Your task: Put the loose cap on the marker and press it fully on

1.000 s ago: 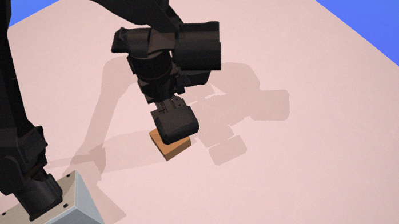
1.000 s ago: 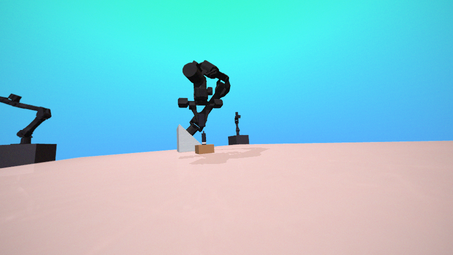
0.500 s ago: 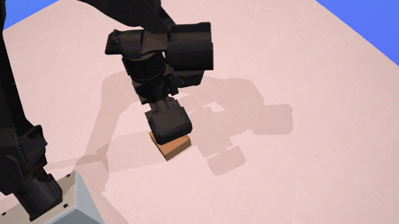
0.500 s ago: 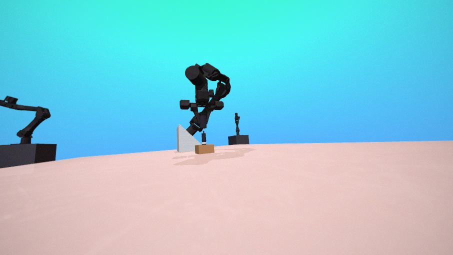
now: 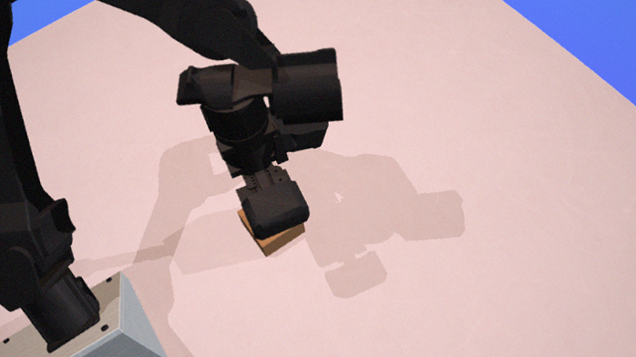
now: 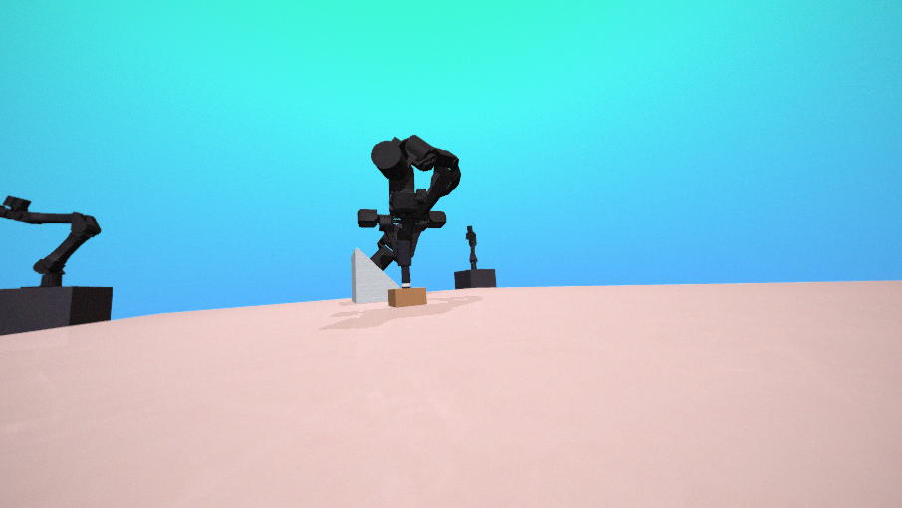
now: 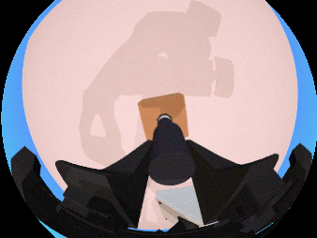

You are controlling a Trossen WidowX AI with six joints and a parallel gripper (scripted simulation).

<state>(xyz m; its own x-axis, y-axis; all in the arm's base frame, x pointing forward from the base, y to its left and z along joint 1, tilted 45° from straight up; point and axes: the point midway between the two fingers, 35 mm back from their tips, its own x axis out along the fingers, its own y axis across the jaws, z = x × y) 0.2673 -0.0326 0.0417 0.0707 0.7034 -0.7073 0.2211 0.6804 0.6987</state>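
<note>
Now: gripper tip 80 mm above the holder block. Round my gripper tip: marker cap (10 mm above).
</note>
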